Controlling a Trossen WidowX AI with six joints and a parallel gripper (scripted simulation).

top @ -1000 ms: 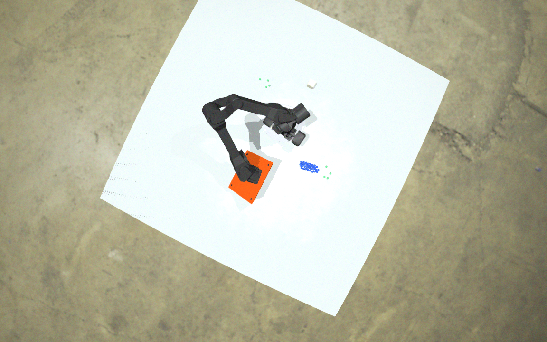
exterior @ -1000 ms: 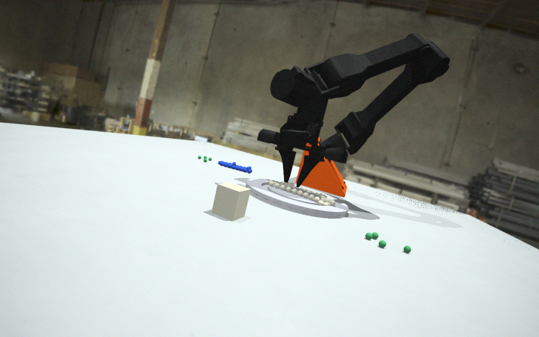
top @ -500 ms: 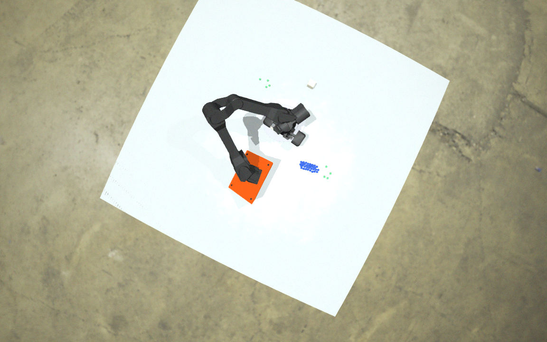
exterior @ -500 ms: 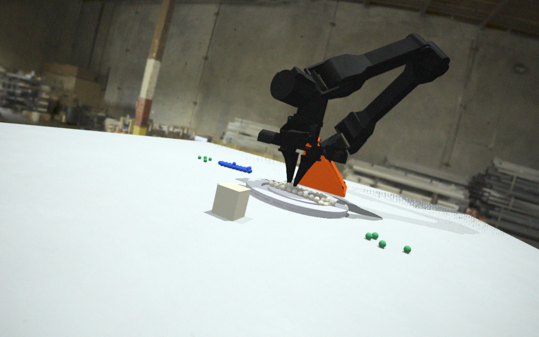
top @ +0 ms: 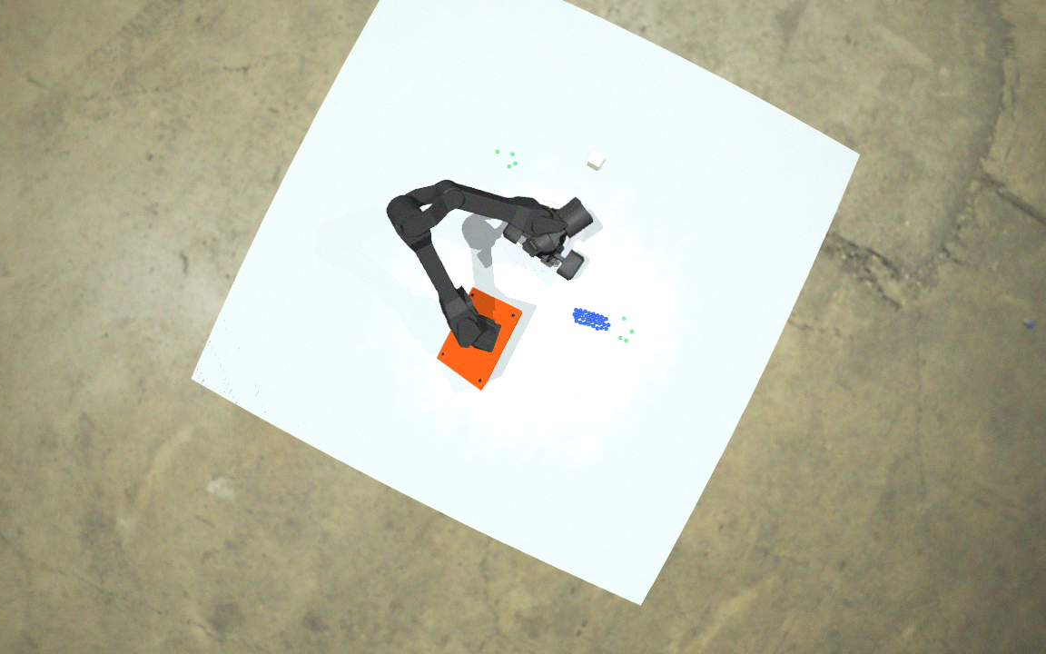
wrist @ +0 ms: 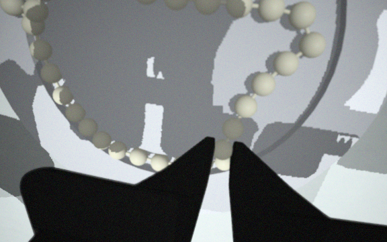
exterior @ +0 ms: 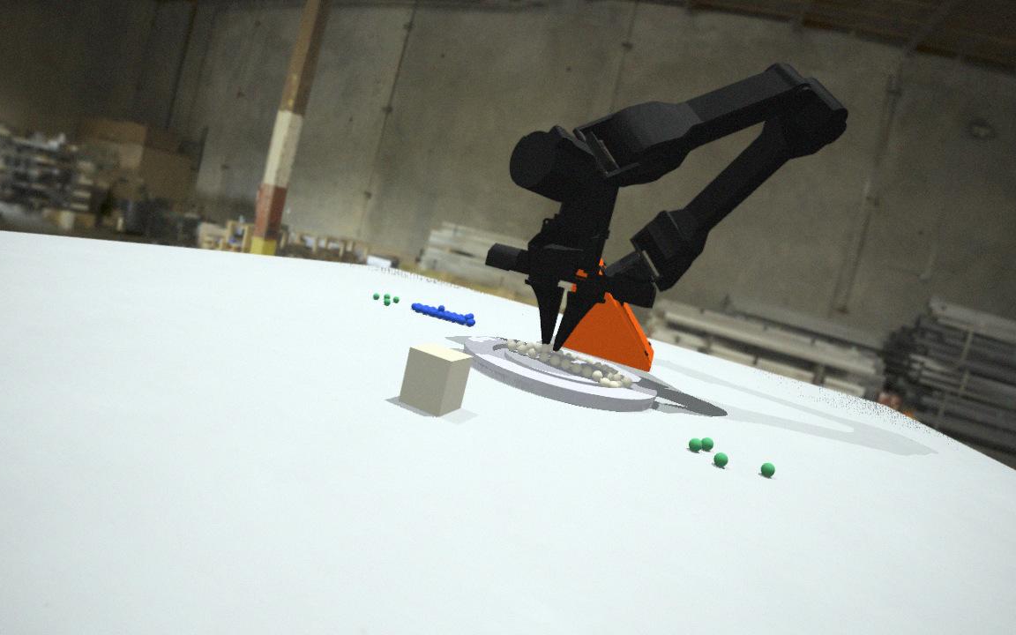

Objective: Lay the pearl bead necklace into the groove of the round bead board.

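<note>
Now: gripper tip 50 mm short of the round bead board, 20 mm to the right of it and 10 mm above it. Also, from my gripper tip: cream cube (250 mm ahead, 50 mm to the right).
</note>
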